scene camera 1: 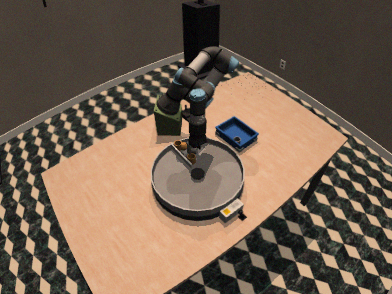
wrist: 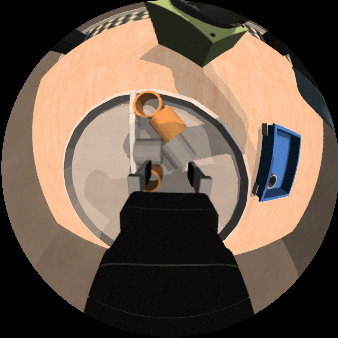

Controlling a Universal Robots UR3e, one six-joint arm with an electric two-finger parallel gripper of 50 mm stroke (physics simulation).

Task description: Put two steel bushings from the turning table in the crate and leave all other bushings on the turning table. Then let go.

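Frame: origin at the arm's base, x ahead, y left, z up, level; centimetres.
Where they show: gripper, fingertip midpoint: [scene camera 1: 194,150] [wrist: 169,167]; arm's base, link origin: [scene camera 1: 167,106].
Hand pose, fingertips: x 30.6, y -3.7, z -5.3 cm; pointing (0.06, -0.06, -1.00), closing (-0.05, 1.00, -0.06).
Each offset is from my fingertips to the top centre of the thing. "pt": to the spot under its first point.
My gripper [scene camera 1: 197,151] [wrist: 169,167] is open and empty above the turning table {dz -2.8, dx +10.0, dy -4.9 cm} [scene camera 1: 215,192] [wrist: 100,150]. In the wrist view, one grey steel bushing {dz +0.2, dx -2.3, dy +0.9 cm} [wrist: 178,150] lies on its side, tilted, just beyond the fingertips. Another steel bushing {dz +0.3, dx -1.7, dy -3.3 cm} [wrist: 148,150] lies on its side against the pale divider {pt dz -0.7, dx -5.5, dy -5.7 cm} [wrist: 132,125]. An upright orange bushing {dz +0.3, dx +2.2, dy -3.0 cm} [wrist: 160,175] is partly hidden behind the left finger. A second upright orange bushing {dz +0.2, dx -8.5, dy -3.6 cm} [wrist: 136,106] stands by the divider near the rim, touching a lying orange bushing {dz +0.2, dx -5.9, dy -0.8 cm} [wrist: 168,124]. The blue crate {dz -3.9, dx -2.2, dy +29.0 cm} [scene camera 1: 235,130] [wrist: 285,145] holds one grey bushing {dz -4.6, dx +2.4, dy +25.0 cm} [wrist: 276,179].
The green robot base [scene camera 1: 168,122] [wrist: 185,45] stands behind the turning table. The crate is right of the turning table, outside its raised rim. A dark hub {dz -2.8, dx +10.0, dy -4.9 cm} [scene camera 1: 198,174] is at the turning table's centre. A small box with a yellow mark {pt dz -3.1, dx +33.6, dy -6.3 cm} [scene camera 1: 227,211] sits at its front right edge.
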